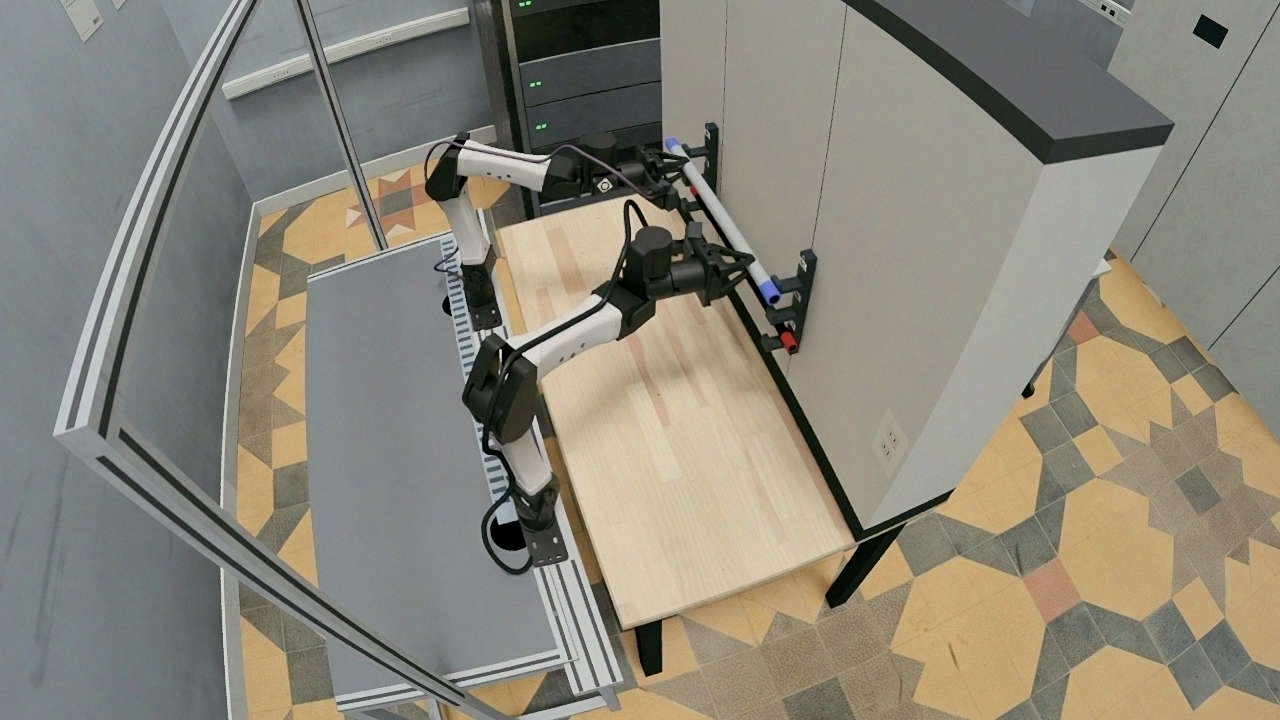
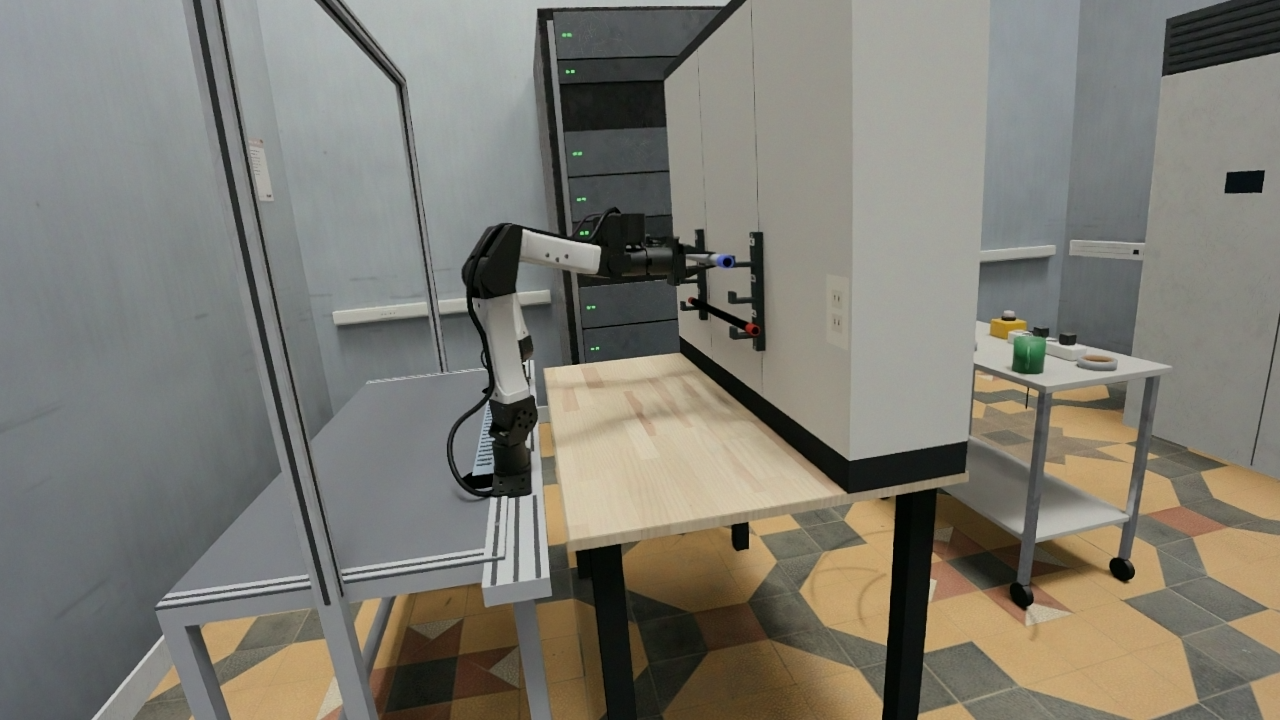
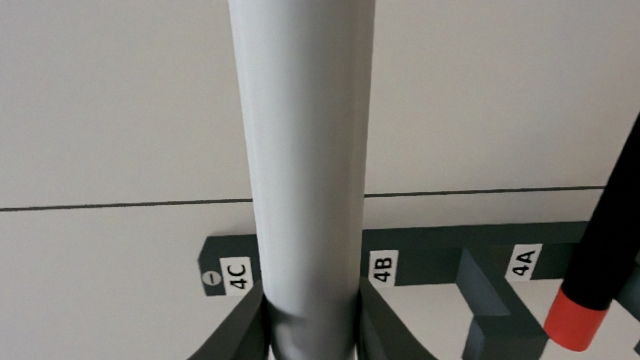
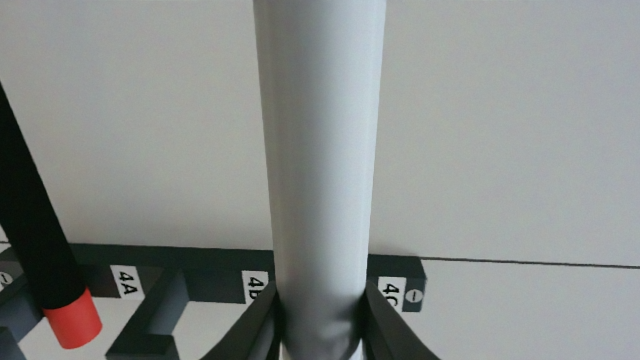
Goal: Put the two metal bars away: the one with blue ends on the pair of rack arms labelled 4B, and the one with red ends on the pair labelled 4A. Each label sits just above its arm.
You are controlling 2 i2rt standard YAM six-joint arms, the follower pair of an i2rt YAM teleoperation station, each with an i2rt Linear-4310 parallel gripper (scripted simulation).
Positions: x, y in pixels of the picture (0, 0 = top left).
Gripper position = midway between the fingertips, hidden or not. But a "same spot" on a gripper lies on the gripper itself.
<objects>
my right gripper: image 1; image 2; image 4 321, 296; not seen in image 3 (out of frame)
same spot on my right gripper: [image 2: 683, 271] = [image 1: 717, 294]
</objects>
